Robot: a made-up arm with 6 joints.
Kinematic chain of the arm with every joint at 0, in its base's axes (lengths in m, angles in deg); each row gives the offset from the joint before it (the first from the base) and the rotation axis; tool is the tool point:
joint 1: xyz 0 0 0.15 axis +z
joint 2: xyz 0 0.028 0 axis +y
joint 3: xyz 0 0 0.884 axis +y
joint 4: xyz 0 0 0.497 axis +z
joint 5: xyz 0 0 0 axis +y
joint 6: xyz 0 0 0.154 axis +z
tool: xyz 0 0 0
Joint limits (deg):
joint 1: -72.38..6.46
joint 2: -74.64..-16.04
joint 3: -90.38..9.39
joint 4: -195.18..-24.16
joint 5: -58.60..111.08
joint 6: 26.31..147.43
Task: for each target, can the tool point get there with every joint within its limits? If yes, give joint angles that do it. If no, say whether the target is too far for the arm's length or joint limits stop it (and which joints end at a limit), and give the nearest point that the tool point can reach.
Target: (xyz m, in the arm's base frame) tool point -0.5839 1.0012 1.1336
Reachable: yes | joints -56.59 -52.35 1.11 -148.99 -26.85 61.87
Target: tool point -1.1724 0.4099 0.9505
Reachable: yes | joints -17.13 -45.00 -34.45 -162.89 -23.91 59.89
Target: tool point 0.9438 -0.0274 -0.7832
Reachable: no: joint limits stop it (at a limit: joint 1, joint 2, joint 3, joint 4) | nearest point -0.1924 0.8289 -0.1636 | short by 1.552 m
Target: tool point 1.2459 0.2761 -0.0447
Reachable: no: joint limits stop it (at a limit: joint 1, joint 2, joint 3, joint 4) | nearest point -0.1879 0.8132 -0.0972 | short by 1.532 m
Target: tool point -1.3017 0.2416 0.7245
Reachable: yes | joints -13.17 -52.87 -36.33 -70.17 38.08 45.94
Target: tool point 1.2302 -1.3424 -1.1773
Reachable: no: too far | nearest point -0.8547 -0.1528 -0.1562 | short by 2.609 m
